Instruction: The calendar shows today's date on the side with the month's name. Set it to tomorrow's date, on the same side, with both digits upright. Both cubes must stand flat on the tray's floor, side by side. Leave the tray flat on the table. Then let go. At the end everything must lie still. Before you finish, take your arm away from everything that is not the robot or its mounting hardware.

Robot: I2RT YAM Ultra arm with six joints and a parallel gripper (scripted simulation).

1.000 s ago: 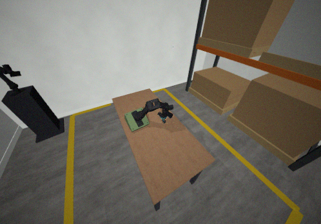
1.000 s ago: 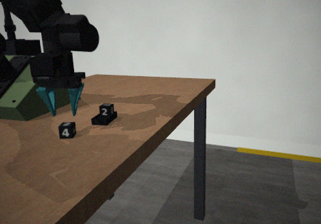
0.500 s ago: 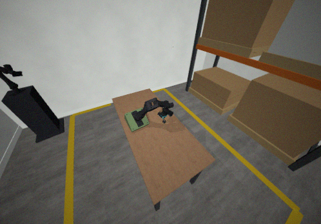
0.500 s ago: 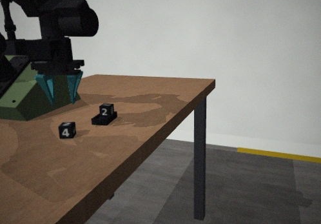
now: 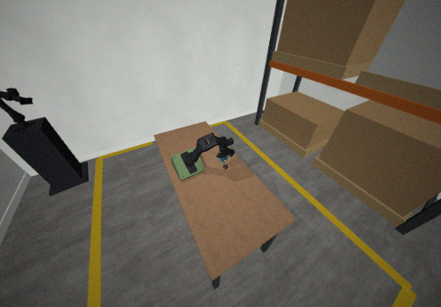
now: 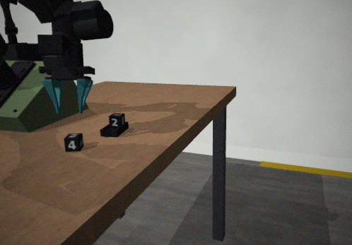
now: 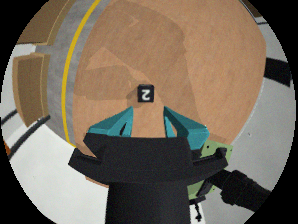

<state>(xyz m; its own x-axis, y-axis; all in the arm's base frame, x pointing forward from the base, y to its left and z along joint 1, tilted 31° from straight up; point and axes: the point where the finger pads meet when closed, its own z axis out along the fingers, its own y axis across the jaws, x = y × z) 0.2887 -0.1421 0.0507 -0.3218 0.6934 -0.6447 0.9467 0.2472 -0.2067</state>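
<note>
My hand is 1 cm short of the black cube, 1 cm to the left of it and 7 cm above it. Round my hand: black tray (4 cm ahead, 12 cm to the left, 8 cm below).
</note>
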